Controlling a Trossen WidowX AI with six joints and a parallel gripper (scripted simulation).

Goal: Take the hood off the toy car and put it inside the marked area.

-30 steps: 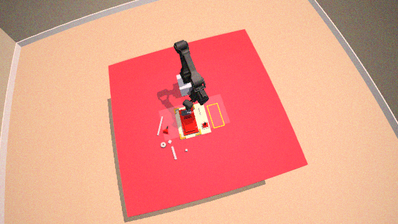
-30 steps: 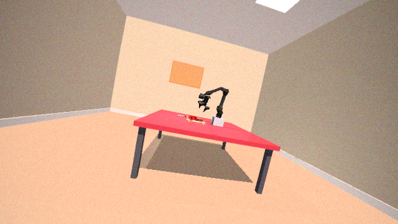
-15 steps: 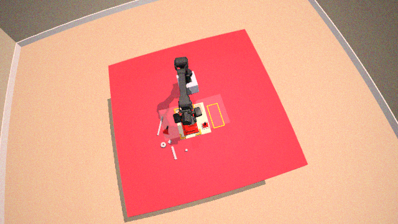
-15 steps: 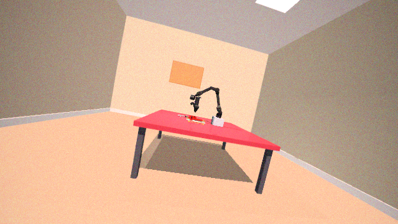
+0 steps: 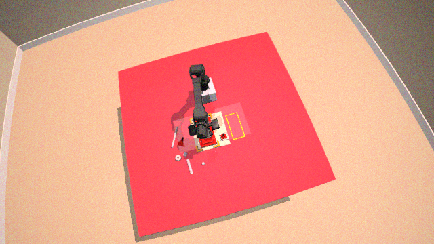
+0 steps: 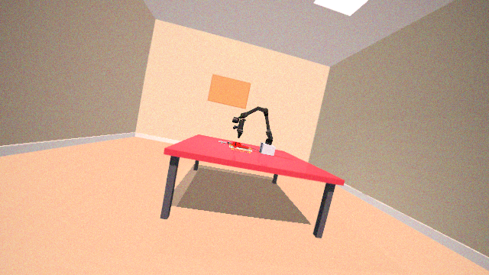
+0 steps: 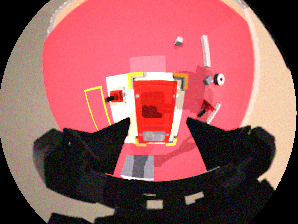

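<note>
Now: gripper tip 6 cm above the car hood.
</note>
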